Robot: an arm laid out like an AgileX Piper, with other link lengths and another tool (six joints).
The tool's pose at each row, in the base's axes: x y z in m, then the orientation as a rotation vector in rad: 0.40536, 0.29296, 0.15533, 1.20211, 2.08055, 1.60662; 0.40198, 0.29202, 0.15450, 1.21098, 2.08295, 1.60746; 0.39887, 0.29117, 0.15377, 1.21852, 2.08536, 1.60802; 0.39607, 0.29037, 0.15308, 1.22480, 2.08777, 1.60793; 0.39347, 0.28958, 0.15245, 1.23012, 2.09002, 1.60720; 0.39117, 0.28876, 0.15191, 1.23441, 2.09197, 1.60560; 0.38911, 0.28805, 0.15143, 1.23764, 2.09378, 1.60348; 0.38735, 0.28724, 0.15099, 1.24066, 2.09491, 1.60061; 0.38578, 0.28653, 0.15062, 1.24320, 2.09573, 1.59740; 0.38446, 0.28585, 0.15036, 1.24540, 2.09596, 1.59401
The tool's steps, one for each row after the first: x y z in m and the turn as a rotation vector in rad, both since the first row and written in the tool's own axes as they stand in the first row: 0.00121, -0.00231, -0.00249, 0.00350, 0.00097, 0.00673; 0.00234, -0.00441, -0.00478, 0.00676, 0.00192, 0.01242; 0.00333, -0.00633, -0.00685, 0.00989, 0.00258, 0.01699; 0.00421, -0.00810, -0.00881, 0.01286, 0.00285, 0.02064; 0.00491, -0.00967, -0.01064, 0.01562, 0.00250, 0.02322; 0.00556, -0.01106, -0.01226, 0.01818, 0.00184, 0.02486; 0.00595, -0.01229, -0.01377, 0.02046, 0.00033, 0.02603; 0.00632, -0.01336, -0.01511, 0.02251, -0.00152, 0.02672; 0.00658, -0.01422, -0.01632, 0.02416, -0.00378, 0.02706
